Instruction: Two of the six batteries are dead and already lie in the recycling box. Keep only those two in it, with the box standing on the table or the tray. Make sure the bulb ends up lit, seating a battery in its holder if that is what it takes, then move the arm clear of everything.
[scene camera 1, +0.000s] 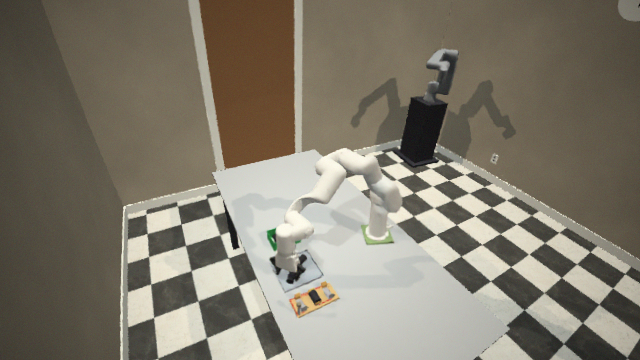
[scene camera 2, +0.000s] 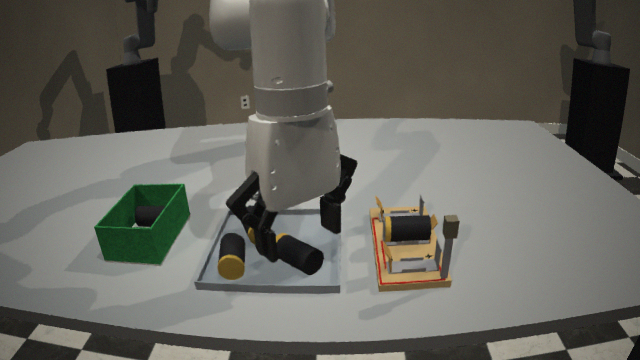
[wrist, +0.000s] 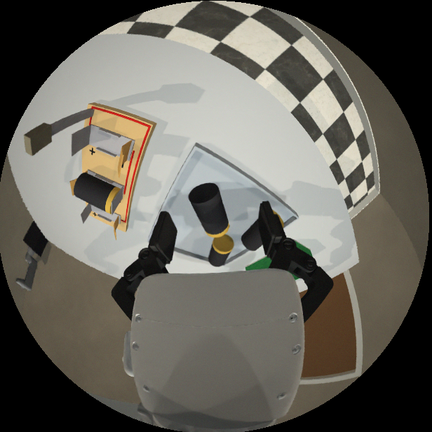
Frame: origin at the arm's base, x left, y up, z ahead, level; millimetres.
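Seen in the pictures: gripper, fingertip midpoint: (scene camera 1: 288, 275) (scene camera 2: 300, 243); arm's base, link origin: (scene camera 1: 376, 232).
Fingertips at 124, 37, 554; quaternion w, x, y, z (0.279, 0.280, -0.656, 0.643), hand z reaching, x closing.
Observation:
Offsets run from my fingertips to a thing's top centre, as dx, dy, dz. "spot": to the spot under its first point. Level surfaces: height alone.
My gripper (scene camera 2: 301, 241) (wrist: 214, 216) is open and low over the grey tray @[-50, -38, -59] (scene camera 1: 311, 270) (scene camera 2: 270, 288) (wrist: 247, 181). One battery @[-11, -13, -21] (scene camera 2: 300, 254) (wrist: 209, 210) lies slanted between and below its spread fingers, not gripped. A second battery @[-94, -13, -5] (scene camera 2: 231, 255) (wrist: 253, 235) lies beside one finger; a third (wrist: 220, 250) is mostly hidden by that finger in scene camera 2. The holder board @[spot: +137, -40, -47] (scene camera 2: 412, 252) (wrist: 95, 162) carries a battery @[+129, -4, -78] (scene camera 2: 409, 228) (wrist: 95, 192) in its middle slot; its two outer slots are empty. The block on a post @[spot: +173, +36, +17] (scene camera 2: 450, 226) (wrist: 38, 139) shows no glow.
The green box @[-260, +10, -59] (scene camera 1: 271, 240) (scene camera 2: 135, 245) (wrist: 257, 263) stands on the table @[dy -50] (scene camera 1: 375, 300) (scene camera 2: 500, 225), left of the tray in scene camera 2. A dark battery @[-264, -13, -95] (scene camera 2: 147, 215) shows inside; the rest of its inside is hidden. The arm's base (scene camera 1: 377, 232) is bolted at the far side.

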